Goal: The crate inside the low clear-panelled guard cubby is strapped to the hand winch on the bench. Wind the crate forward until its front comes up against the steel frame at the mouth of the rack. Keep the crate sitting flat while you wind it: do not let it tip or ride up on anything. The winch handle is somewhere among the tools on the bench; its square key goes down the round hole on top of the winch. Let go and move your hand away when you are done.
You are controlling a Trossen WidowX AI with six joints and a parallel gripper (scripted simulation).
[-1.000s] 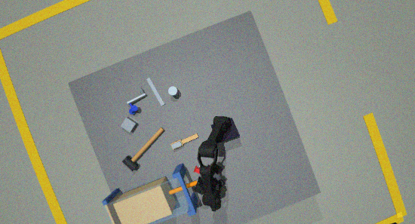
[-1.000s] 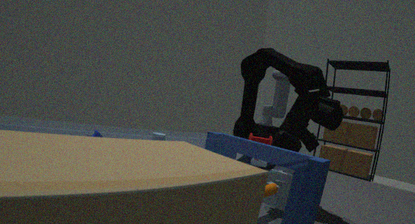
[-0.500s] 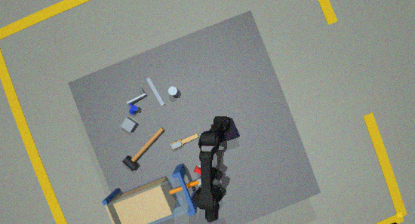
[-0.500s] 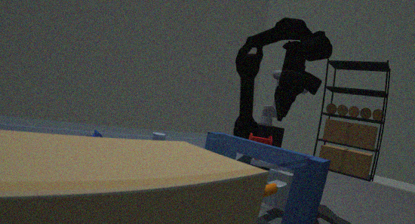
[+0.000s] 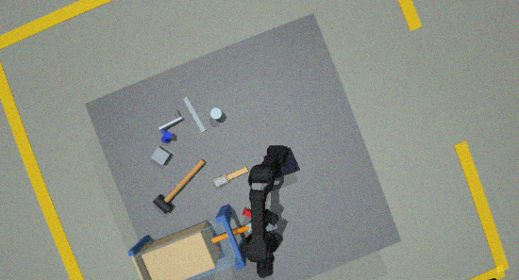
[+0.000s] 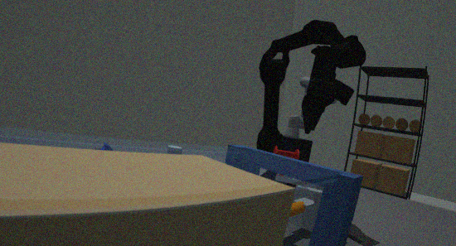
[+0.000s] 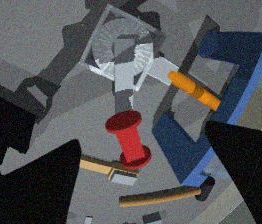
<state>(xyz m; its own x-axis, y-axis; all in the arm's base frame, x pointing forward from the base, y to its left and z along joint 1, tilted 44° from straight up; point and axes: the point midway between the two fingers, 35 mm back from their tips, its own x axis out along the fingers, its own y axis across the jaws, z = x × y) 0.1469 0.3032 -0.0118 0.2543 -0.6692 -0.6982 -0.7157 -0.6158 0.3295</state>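
The red knob lies 80 mm below my gripper tip, 40 mm to the right of it and 30 mm ahead of it. Also, from my gripper tip: blue steel frame (130 mm ahead, 110 mm below, 70 mm to the left); then winch handle (110 mm below); then winch (180 mm below, 40 mm to the left, 40 mm behind).
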